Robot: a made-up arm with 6 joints.
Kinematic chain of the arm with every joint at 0, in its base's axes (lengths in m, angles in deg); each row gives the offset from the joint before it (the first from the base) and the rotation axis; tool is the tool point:
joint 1: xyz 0 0 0.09 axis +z
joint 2: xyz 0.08 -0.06 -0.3 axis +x
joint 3: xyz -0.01 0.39 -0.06 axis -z
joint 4: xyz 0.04 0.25 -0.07 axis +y
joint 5: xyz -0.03 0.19 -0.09 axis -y
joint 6: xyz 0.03 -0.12 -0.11 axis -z
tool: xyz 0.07 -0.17 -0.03
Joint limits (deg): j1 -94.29..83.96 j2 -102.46..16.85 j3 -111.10..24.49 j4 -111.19..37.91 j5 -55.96..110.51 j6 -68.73..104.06
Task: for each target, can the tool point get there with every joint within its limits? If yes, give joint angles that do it. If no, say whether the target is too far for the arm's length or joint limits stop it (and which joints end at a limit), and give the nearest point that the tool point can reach.
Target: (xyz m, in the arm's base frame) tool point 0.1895 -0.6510 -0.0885
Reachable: no: joint limits stop it (at a limit: joint 1, joint 2, joint 3, joint 4) | nearest point 0.3552 -0.5273 -0.1138 | short by 0.208 m
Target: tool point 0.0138 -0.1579 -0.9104
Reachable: yes | joints -52.19 -58.38 -4.29 -14.05 35.98 66.30
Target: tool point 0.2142 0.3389 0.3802
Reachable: no: joint limits stop it (at a limit: joint 2, joint 4) | nearest point 0.2828 0.4475 0.0978 | short by 0.310 m
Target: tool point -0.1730 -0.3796 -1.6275
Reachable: no: too far | nearest point -0.1187 -0.2604 -1.0981 | short by 0.545 m
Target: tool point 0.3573 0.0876 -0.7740
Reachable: yes | joints -49.59 -44.47 -37.35 -40.52 33.32 -11.33
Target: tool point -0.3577 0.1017 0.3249
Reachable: no: joint limits stop it (at a limit: joint 2, joint 4) | nearest point -0.4681 0.1331 0.0780 | short by 0.272 m
